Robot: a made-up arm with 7 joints.
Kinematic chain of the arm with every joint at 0, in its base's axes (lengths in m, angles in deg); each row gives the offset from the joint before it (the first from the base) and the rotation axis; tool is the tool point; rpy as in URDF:
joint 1: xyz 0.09 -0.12 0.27 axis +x
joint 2: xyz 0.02 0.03 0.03 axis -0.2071 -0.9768 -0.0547
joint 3: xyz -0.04 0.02 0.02 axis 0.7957 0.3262 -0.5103
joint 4: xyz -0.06 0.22 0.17 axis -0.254 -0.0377 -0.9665
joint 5: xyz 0 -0.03 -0.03 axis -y
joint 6: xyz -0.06 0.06 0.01 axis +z
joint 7: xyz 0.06 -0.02 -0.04 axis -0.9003 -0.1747 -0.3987
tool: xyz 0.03 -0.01 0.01 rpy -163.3 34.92 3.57
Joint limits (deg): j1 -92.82..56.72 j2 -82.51..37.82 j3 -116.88..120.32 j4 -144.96..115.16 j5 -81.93..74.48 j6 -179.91..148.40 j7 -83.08..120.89
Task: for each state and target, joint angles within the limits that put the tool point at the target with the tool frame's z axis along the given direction. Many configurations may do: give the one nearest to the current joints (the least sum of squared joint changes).
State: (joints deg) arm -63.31 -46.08 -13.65 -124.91 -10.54 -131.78 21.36
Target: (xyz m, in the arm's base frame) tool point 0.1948 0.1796 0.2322 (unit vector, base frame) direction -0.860 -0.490 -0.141
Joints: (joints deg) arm -75.88 -44.33 -4.90 -98.09 -48.36 -157.45 4.36
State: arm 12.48 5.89 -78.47 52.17 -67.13 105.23 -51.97
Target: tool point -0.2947 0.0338 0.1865 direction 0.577 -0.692 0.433
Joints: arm 20.94 -14.38 -89.63 20.17 -43.16 143.48 -63.39
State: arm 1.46 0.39 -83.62 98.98 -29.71 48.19 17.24
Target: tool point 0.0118 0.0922 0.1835 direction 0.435 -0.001 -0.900
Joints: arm 8.22 33.40 -58.37 100.93 -37.14 37.82 11.29
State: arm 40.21 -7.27 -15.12 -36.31 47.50 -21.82 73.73
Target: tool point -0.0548 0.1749 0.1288 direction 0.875 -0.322 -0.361
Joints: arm -10.60 34.36 -33.35 -52.53 38.99 13.01 51.01
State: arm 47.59 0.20 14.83 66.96 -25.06 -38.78 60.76
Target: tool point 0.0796 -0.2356 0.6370 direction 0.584 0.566 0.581
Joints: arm 46.09 3.40 42.20 107.29 -52.84 -53.71 61.43
